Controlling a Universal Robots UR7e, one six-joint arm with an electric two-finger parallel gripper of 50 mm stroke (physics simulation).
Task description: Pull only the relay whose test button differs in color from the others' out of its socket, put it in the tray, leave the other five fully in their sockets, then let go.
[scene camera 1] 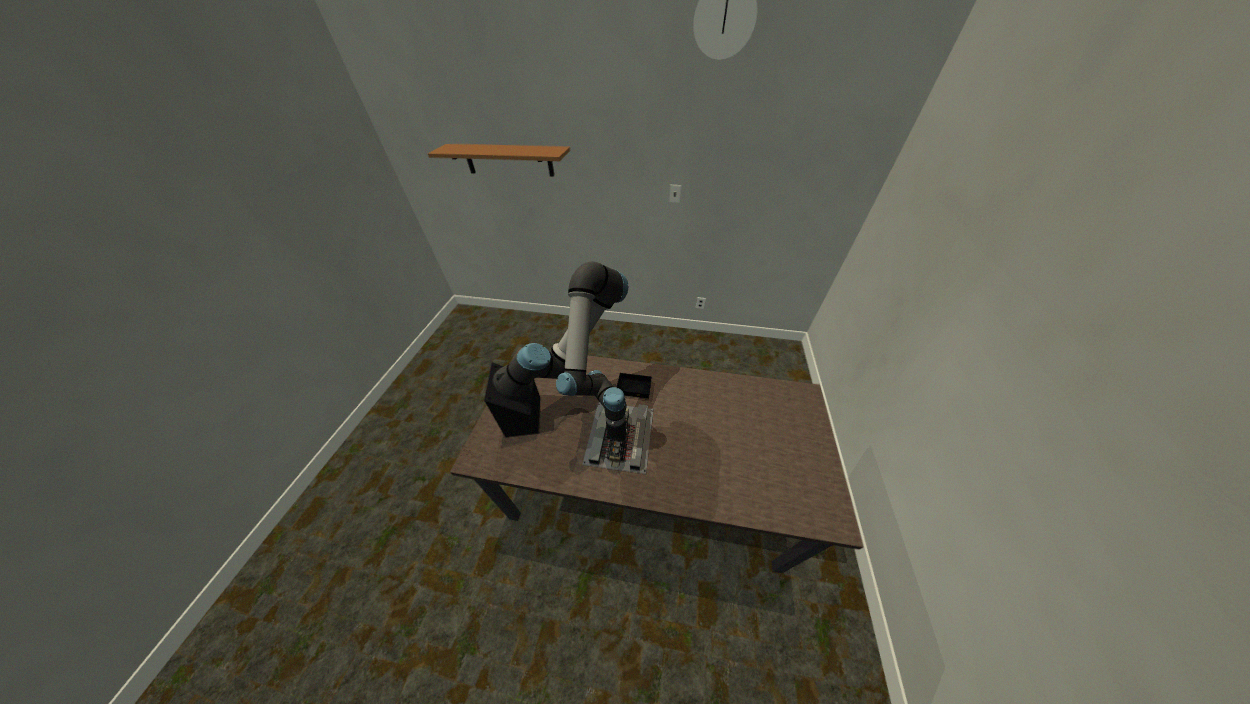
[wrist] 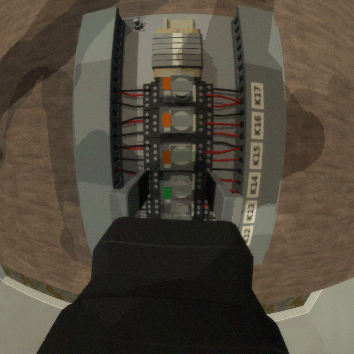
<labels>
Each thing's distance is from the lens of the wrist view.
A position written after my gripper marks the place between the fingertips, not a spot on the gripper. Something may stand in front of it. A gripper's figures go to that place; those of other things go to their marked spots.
my gripper (wrist: 176, 182): 16 cm
relay (wrist: 176, 187): 15 cm
relay (wrist: 173, 155): 15 cm
relay (wrist: 172, 119): 15 cm
</labels>
